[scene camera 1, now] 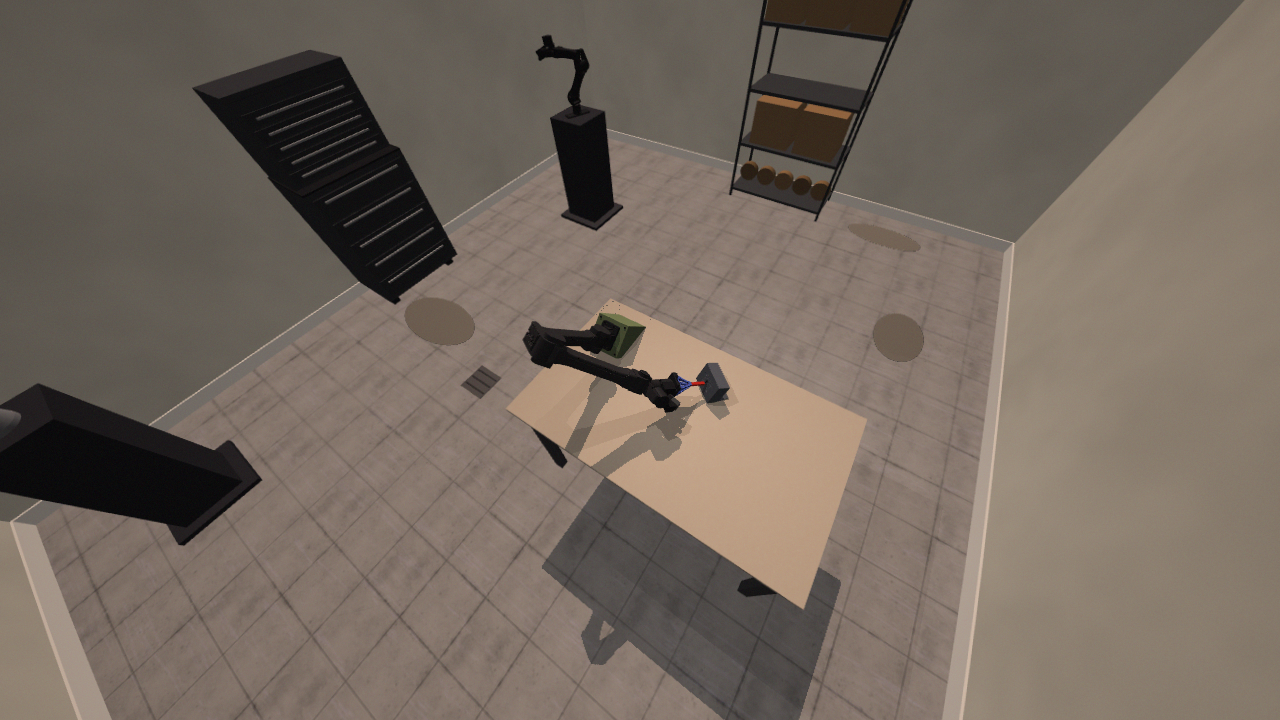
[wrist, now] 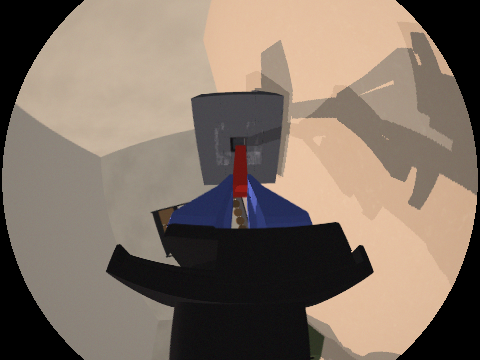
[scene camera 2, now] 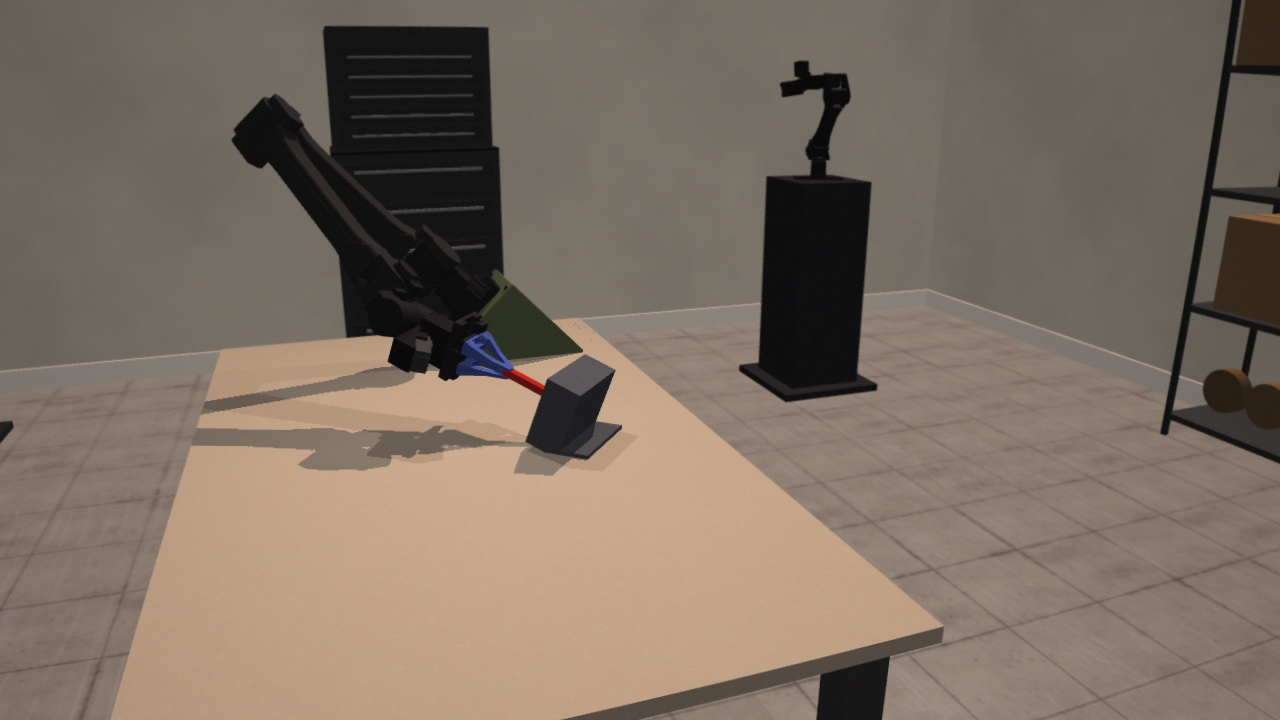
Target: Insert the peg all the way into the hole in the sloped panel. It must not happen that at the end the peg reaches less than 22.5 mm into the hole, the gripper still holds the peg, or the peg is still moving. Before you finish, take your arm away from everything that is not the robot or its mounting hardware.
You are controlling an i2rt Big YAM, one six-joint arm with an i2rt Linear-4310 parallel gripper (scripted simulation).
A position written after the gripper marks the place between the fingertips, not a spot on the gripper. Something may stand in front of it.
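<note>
The gripper [scene camera 2: 510, 373] is in view, and the wrist view shows the gripper [wrist: 240, 180] too.
</note>
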